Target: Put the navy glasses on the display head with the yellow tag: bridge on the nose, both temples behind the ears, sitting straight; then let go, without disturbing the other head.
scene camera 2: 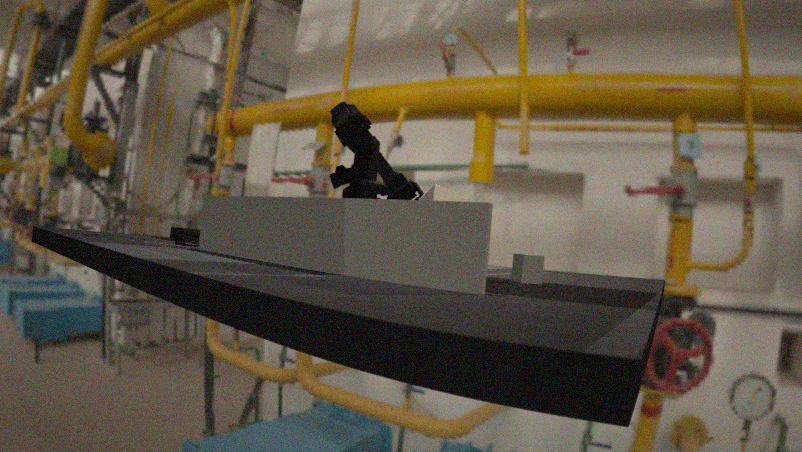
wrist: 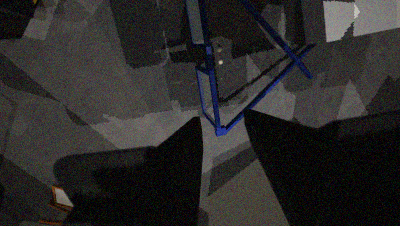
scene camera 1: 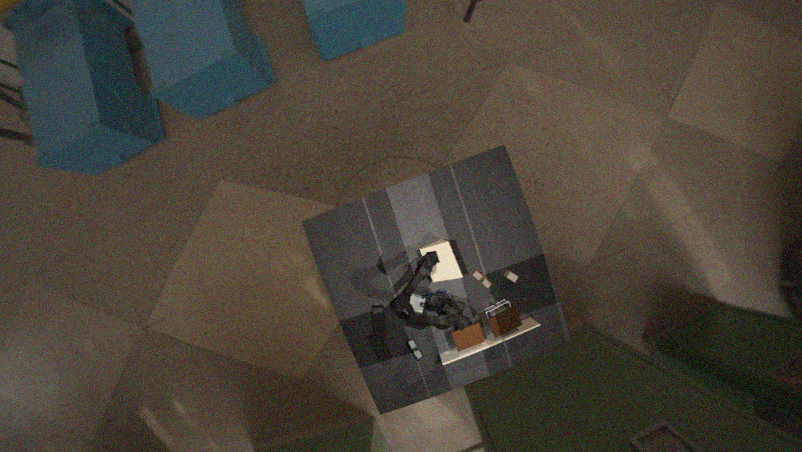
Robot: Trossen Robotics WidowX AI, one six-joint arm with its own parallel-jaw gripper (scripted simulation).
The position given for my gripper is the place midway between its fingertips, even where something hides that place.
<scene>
In view: my gripper (wrist: 222, 119), a white low wall (scene camera 1: 446, 357) and a display head (scene camera 1: 502, 319).
</scene>
